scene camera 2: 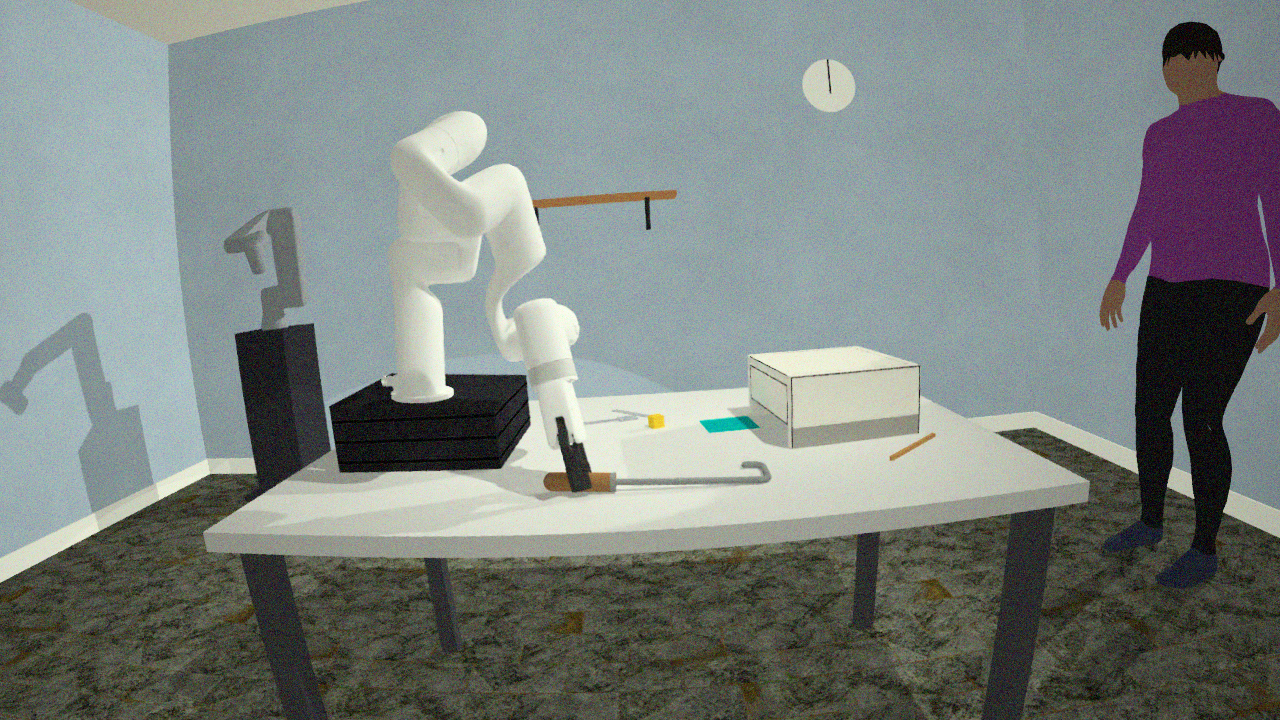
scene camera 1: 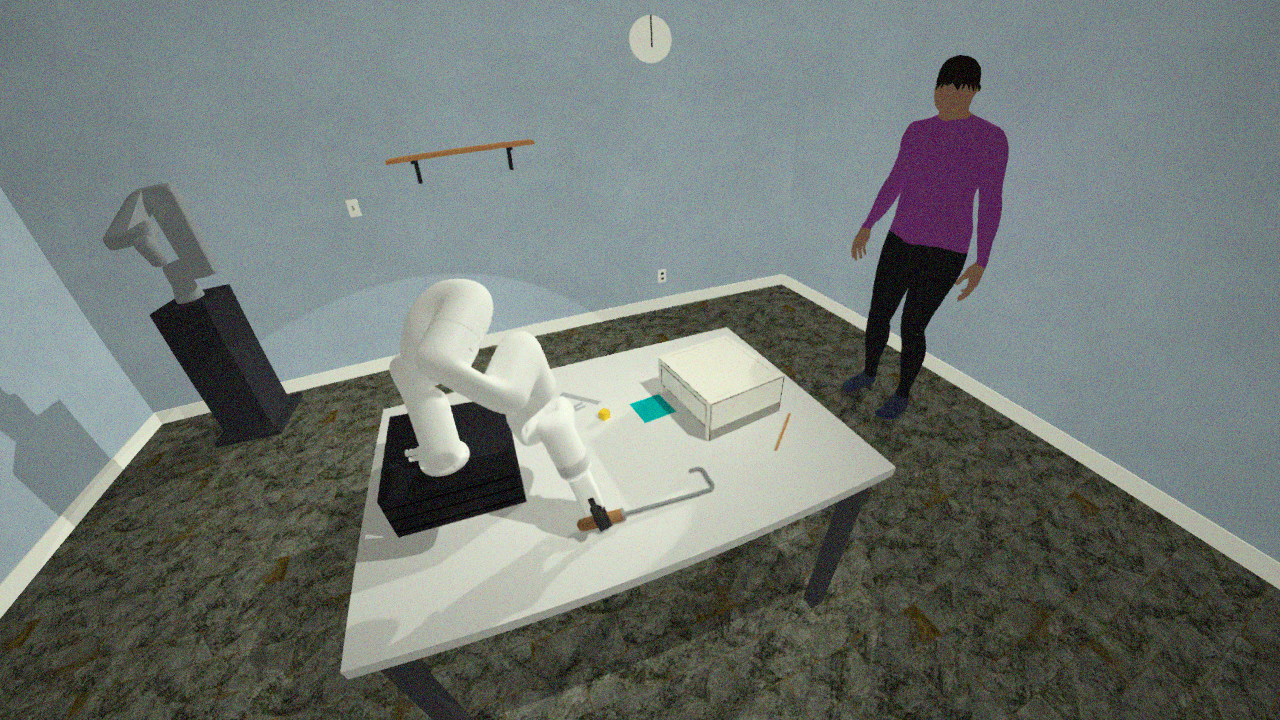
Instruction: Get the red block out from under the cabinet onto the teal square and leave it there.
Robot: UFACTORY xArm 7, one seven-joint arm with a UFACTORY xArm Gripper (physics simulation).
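Frame: origin at the arm's base, x ahead, y left, z up, level; metres.
Where they show: gripper, fingertip midpoint: [scene camera 2: 584, 489] [scene camera 1: 604, 523]; arm's base, origin of the base link: [scene camera 2: 422, 395] [scene camera 1: 444, 458].
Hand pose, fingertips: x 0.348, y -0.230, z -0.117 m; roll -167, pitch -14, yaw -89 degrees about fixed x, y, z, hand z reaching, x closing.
Each offset is from my fingertips to the top centre of the thing. "spot": to the spot under its first point.
My gripper [scene camera 1: 600, 517] [scene camera 2: 580, 483] is shut on the wooden handle of a hooked metal rod [scene camera 1: 666, 501] [scene camera 2: 684, 481], low over the front part of the table. The rod points right, and its hooked end is in front of the white cabinet {dy +0.340, dx +0.465, dz +0.129 m} [scene camera 1: 744, 402] [scene camera 2: 854, 398], apart from it. The teal square {spot: dy +0.381, dx +0.256, dz -0.006 m} [scene camera 1: 652, 408] [scene camera 2: 729, 424] lies flat on the table just left of the cabinet. The red block does not show in either view; the space under the cabinet is hidden by its walls.
A small yellow block {dy +0.395, dx +0.102, dz +0.019 m} [scene camera 1: 604, 413] [scene camera 2: 656, 420] lies left of the teal square, with a thin grey tool [scene camera 1: 580, 398] [scene camera 2: 617, 419] near it. A thin orange stick {dy +0.127, dx +0.575, dz +0.001 m} [scene camera 1: 782, 431] [scene camera 2: 913, 446] lies right of the cabinet. A person [scene camera 1: 950, 188] [scene camera 2: 1199, 197] stands beyond the table at the right.
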